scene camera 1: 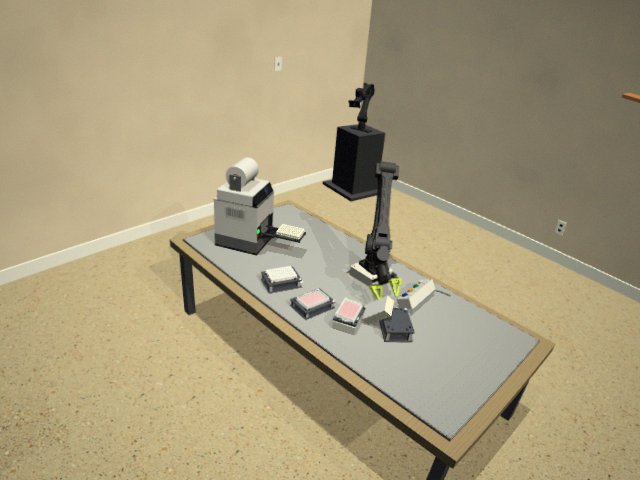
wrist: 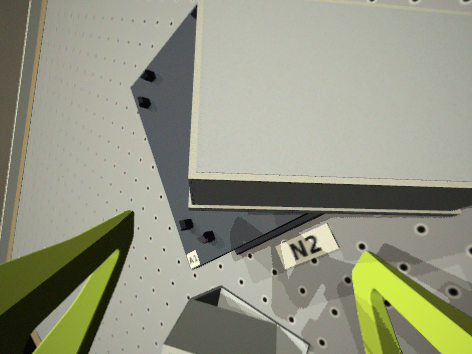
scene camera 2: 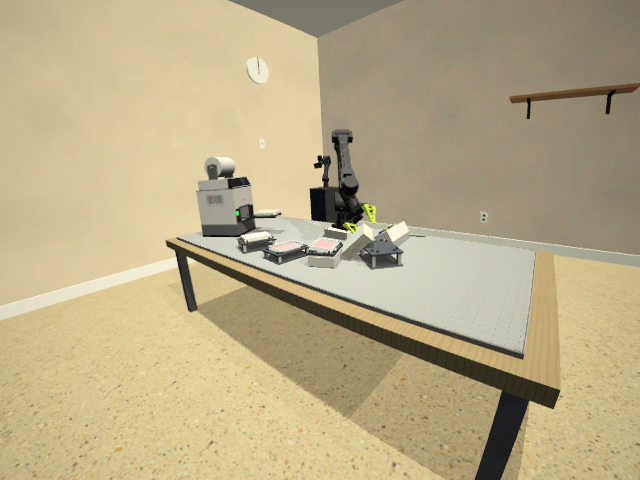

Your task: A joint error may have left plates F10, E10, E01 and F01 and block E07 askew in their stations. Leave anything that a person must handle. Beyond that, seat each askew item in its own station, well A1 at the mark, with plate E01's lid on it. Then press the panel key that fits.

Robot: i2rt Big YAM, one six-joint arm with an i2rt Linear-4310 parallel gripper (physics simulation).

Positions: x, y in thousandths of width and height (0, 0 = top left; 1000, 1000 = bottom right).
Labels:
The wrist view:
my gripper: 526, 685
cream plate: 707, 323
button box: 463, 886
N2 label: 677, 682

